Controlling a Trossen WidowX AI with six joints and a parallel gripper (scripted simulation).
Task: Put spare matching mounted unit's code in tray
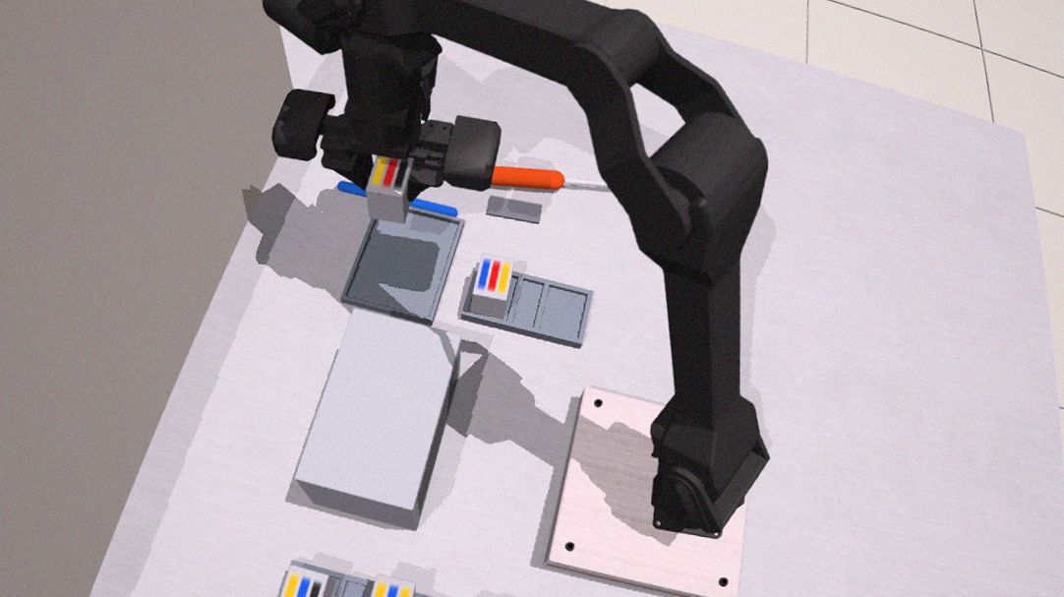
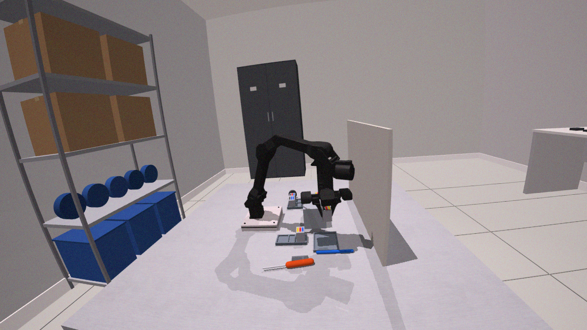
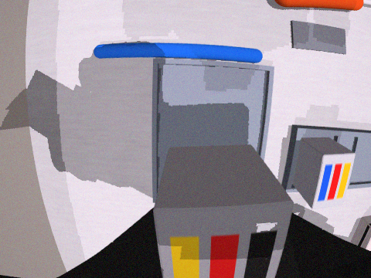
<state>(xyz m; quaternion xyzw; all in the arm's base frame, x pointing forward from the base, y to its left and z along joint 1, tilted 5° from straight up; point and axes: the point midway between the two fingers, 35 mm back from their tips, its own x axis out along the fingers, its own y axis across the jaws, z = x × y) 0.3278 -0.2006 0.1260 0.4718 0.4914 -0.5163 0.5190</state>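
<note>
Now: gripper tip 12 cm above the grey tray and 1 cm past it. From my gripper tip the other things lie so: blue pen 11 cm below, 7 cm to the right, 2 cm ahead; grey rack 15 cm behind, 11 cm below, 3 cm to the left; spare 2 cm above.
</note>
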